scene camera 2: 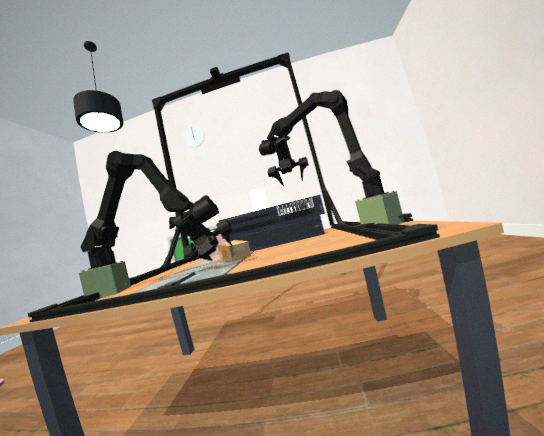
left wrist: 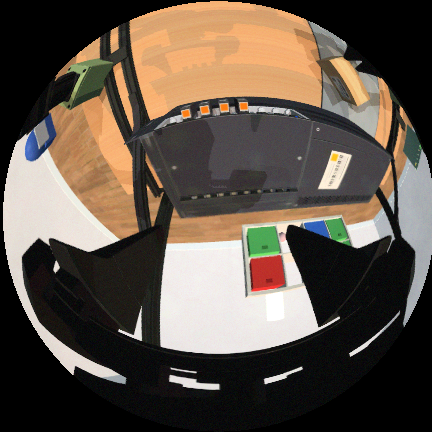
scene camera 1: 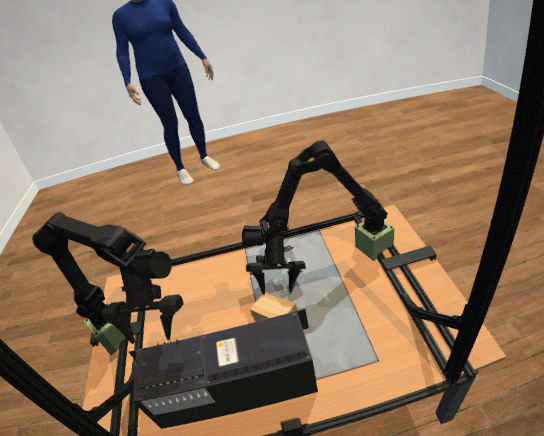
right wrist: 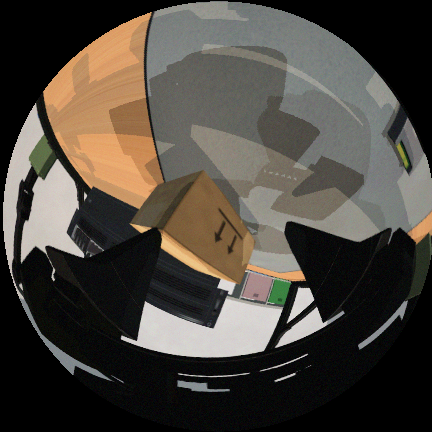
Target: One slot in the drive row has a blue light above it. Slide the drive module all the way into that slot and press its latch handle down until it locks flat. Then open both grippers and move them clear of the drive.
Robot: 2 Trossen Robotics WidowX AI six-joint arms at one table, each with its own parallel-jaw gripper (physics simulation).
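Frame: origin at the left arm's base, x back, y right, z up, level; centimetres.
Seen in the pictures: left gripper, fingertip midpoint: [scene camera 2: 292, 183] [left wrist: 226, 231] [scene camera 1: 150, 341]; right gripper, fingertip midpoint: [scene camera 2: 222, 252] [scene camera 1: 277, 293] [right wrist: 224, 231]; left arm's base, origin of the base link: [scene camera 2: 375, 196] [scene camera 1: 101, 319]; right arm's base, origin of the base link: [scene camera 2: 103, 266] [scene camera 1: 374, 226].
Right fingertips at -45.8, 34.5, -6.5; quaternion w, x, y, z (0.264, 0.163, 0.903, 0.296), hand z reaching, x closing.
Note:
Offsets run from my right fingertips to a thing's middle, as dx, dy, dz. "spot": to the spot under its first point. Level surfaces: height alone.
The dark drive chassis {+30.5, +10.6, +4.6} [scene camera 1: 260, 345] [scene camera 2: 270, 225] [left wrist: 240, 165] [right wrist: 175, 290] stands on the table. In the left wrist view its drive row shows several orange squares {spot: +36.1, -3.4, +12.8} [left wrist: 224, 107]. A tiny bluish spot shows near the row's right end; I cannot tell if it is the slot light. The grey drive module [right wrist: 404, 150], with a yellow-green strip, lies on the mat at the right edge of the right wrist view. My left gripper [scene camera 1: 149, 338] [scene camera 2: 292, 182] [left wrist: 226, 231] is open and empty above the chassis's drive end. My right gripper [scene camera 1: 277, 292] [scene camera 2: 219, 251] [right wrist: 224, 231] is open and empty over the mat, near a cardboard box.
The cardboard box {+5.8, +3.9, -0.8} [scene camera 1: 272, 306] [scene camera 2: 235, 251] [left wrist: 345, 82] [right wrist: 207, 225] stands close behind the chassis in scene camera 1, at the edge of the grey mat {dz -4.0} [scene camera 1: 350, 340]. Black rails run along the table. A person [scene camera 1: 155, 45] stands beyond the table.

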